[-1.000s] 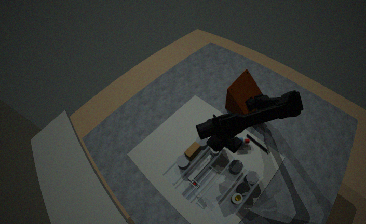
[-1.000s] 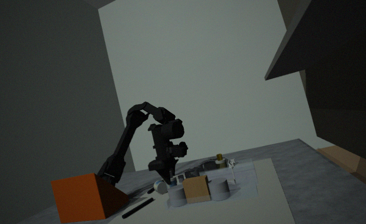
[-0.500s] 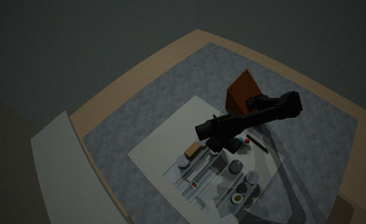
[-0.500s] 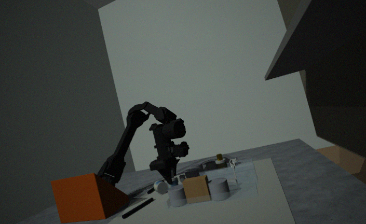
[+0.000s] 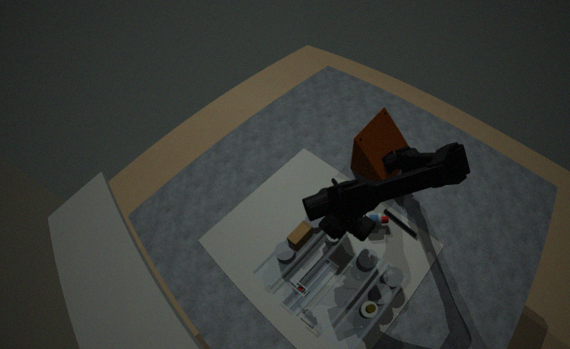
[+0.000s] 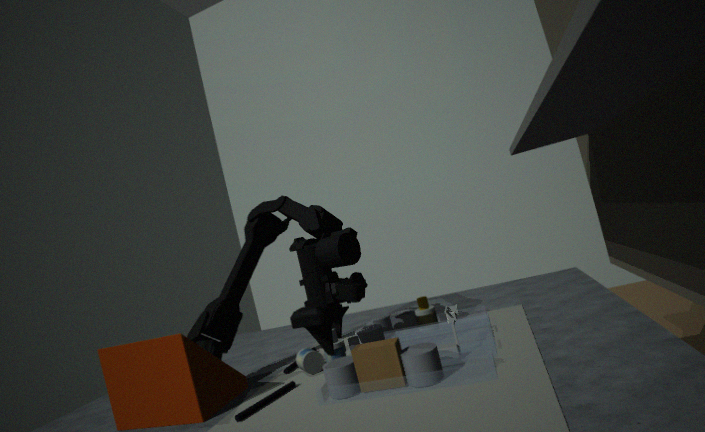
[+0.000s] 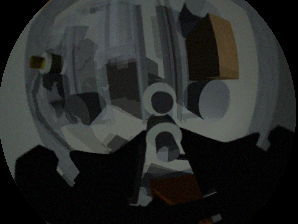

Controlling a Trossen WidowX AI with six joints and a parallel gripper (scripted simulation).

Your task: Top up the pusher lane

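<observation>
Now: gripper tip 110 mm short of the brown box, 60 mm to the left of it and 20 mm above it. From my gripper tip the other things lie so: sprung lane: 170 mm ahead, 50 mm to the left, 30 mm below.
</observation>
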